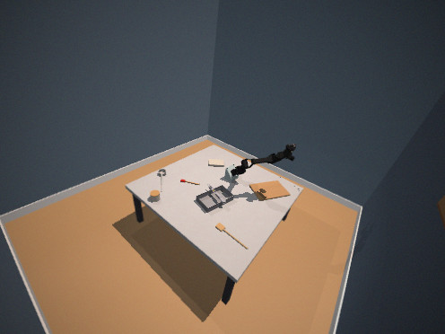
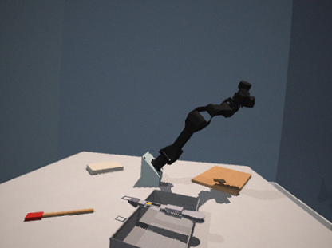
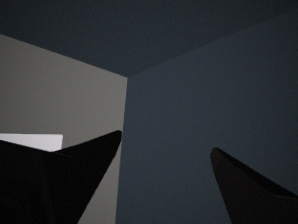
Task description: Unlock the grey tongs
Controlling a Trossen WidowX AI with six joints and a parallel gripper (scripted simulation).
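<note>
Right now my gripper tip is 560 mm short of the yellow lock piece, 440 mm to the left of it and 470 mm above it. The rest, counted from my gripper tip: wooden board 70 mm ahead, 80 mm to the right, 530 mm below; roasting tin 590 mm ahead, 390 mm to the right, 510 mm below; cream block 110 mm ahead, 780 mm to the right, 520 mm below.
</note>
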